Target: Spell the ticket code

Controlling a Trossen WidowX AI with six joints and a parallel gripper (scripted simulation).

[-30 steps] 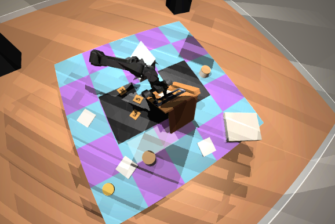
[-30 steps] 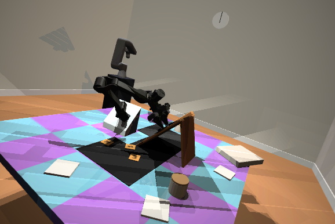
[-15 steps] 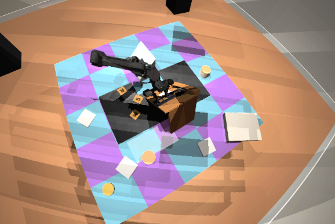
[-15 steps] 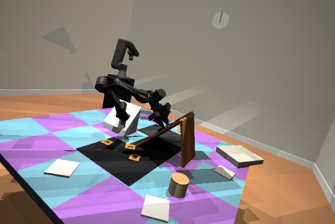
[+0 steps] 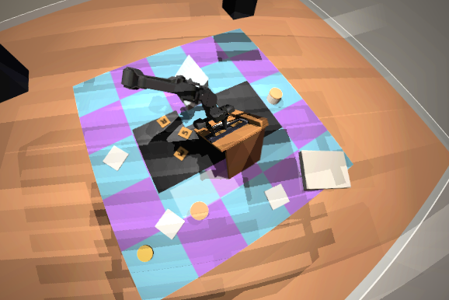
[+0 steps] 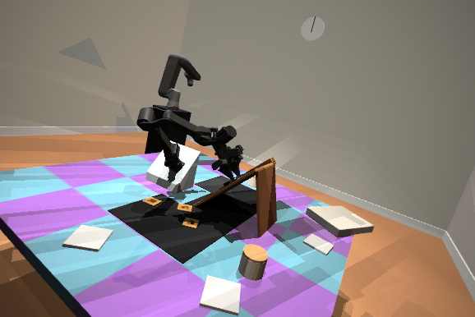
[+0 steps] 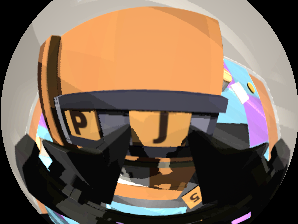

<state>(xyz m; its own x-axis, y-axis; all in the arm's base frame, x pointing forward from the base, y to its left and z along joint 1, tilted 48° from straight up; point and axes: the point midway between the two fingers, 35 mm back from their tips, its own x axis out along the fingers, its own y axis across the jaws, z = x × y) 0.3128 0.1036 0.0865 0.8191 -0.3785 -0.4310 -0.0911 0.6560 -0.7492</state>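
My gripper tip is 10 mm past the orange letter tile marked p and 90 mm to the right of it. Also, from my gripper tip: black mat: 150 mm behind, 170 mm below; then letter tile: right at my gripper tip; then white ticket: 60 mm behind, 40 mm to the left, 70 mm below.
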